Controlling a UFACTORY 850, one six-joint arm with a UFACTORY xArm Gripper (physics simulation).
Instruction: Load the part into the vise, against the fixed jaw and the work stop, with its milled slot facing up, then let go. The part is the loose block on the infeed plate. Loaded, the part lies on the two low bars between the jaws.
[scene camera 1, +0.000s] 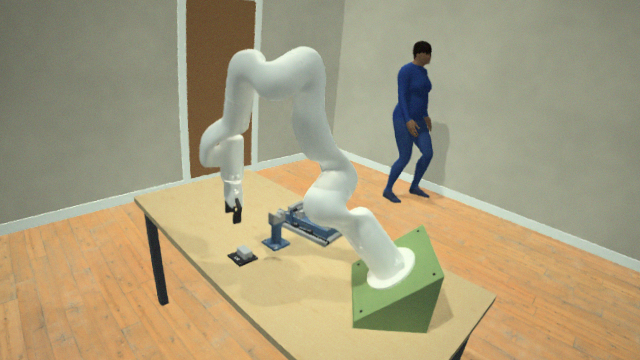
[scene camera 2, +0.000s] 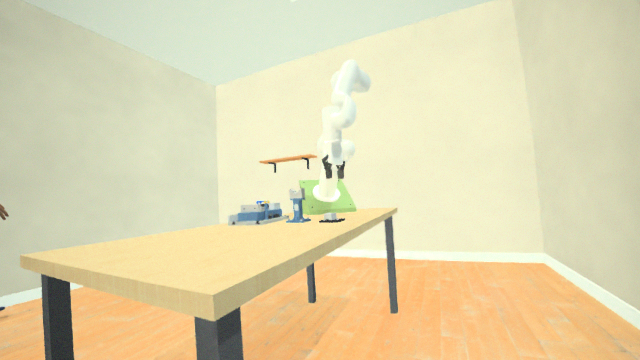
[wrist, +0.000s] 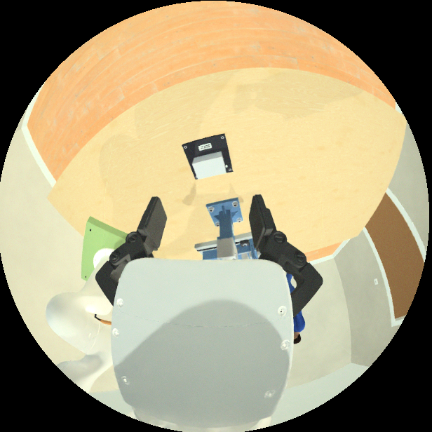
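Note:
The part (scene camera 1: 244, 251) (scene camera 2: 330, 216) (wrist: 210, 166), a small light grey block, lies on the black infeed plate (scene camera 1: 235, 257) (wrist: 192, 149). Its milled slot cannot be made out. The blue and grey vise (scene camera 1: 310, 228) (scene camera 2: 244, 216) stands farther back on the table, partly behind the arm in scene camera 1. In the wrist view the gripper body and the stand hide most of it; its jaws, bars and work stop cannot be made out there. My gripper (scene camera 1: 233, 213) (scene camera 2: 335, 175) (wrist: 205, 205) is open and empty, pointing down, high above the table and clear of the part.
A blue stand (scene camera 1: 276, 234) (scene camera 2: 298, 210) (wrist: 226, 226) with a grey top stands between the infeed plate and the vise. The green wedge base (scene camera 1: 395, 312) (scene camera 2: 308, 205) (wrist: 92, 235) carries the arm. A person in blue (scene camera 1: 414, 95) stands beyond the table.

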